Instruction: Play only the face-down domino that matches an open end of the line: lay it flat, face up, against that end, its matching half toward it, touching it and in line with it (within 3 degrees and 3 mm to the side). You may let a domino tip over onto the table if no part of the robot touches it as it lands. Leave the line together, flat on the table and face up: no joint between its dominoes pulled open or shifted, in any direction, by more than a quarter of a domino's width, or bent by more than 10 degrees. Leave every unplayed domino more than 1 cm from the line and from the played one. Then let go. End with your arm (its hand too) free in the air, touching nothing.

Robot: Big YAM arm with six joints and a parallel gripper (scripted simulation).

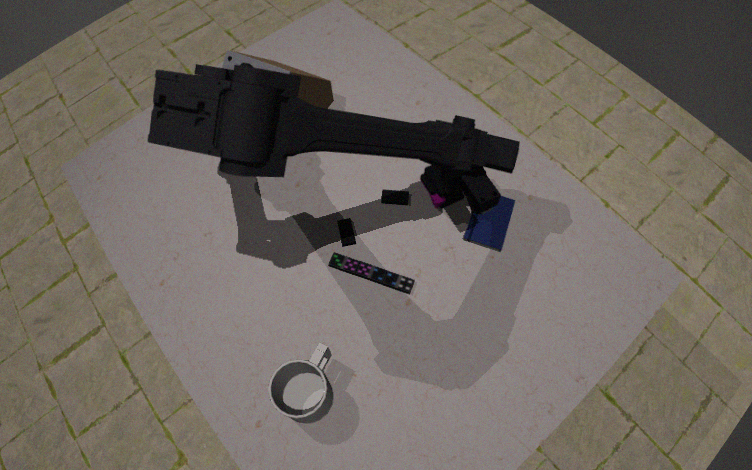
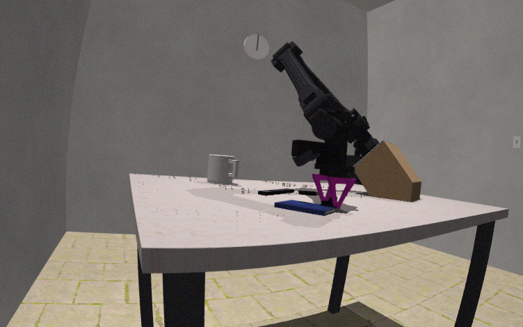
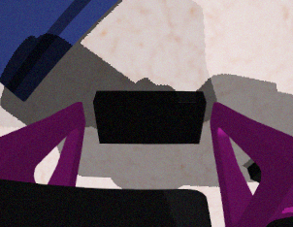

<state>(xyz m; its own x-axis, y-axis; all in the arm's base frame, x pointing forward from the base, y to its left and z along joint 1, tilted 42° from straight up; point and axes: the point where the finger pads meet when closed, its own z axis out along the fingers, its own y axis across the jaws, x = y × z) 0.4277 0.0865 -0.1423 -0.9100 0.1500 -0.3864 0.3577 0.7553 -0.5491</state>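
Now: the domino right at my hand. The rest, counted from my hand: blue book 9 cm ahead, 1 cm to the left; mug 6 cm ahead, 47 cm to the right, 3 cm above.
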